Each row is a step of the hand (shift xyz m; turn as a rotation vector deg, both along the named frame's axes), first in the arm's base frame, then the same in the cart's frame.
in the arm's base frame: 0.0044 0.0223 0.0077 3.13 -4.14 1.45
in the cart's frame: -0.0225 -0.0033 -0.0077 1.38 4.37 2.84
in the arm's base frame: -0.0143 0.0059 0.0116 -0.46 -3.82 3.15
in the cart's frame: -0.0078 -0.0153 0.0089 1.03 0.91 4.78
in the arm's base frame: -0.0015 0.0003 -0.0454 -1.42 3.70 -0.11
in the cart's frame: 0.0281 -0.0021 -0.0357 -2.32 -2.59 -1.90
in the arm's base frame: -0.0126 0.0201 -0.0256 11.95 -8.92 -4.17
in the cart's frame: 0.0040 -0.0190 -0.0290 6.11 14.21 -0.78
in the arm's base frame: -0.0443 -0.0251 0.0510 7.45 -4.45 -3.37
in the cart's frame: -0.0011 -0.0325 0.0643 3.45 8.47 -1.73
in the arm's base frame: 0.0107 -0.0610 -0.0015 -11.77 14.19 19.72
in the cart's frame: 0.0436 0.0307 0.0315 -19.64 -15.61 9.98
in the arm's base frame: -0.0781 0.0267 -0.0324 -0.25 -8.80 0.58
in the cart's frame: 0.0203 -0.0830 -0.0238 6.27 2.75 5.57
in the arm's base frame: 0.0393 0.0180 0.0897 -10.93 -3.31 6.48
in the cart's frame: -0.0787 0.0321 0.0518 1.32 -9.07 9.40
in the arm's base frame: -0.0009 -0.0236 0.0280 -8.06 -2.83 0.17
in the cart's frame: 0.0006 0.0075 0.0358 4.09 -6.62 3.52
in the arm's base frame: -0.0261 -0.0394 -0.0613 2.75 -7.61 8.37
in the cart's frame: 0.0738 -0.0121 -0.0200 -0.19 5.28 10.37
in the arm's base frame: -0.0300 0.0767 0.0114 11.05 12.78 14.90
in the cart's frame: -0.0564 -0.0541 -0.0285 -21.54 6.27 2.00
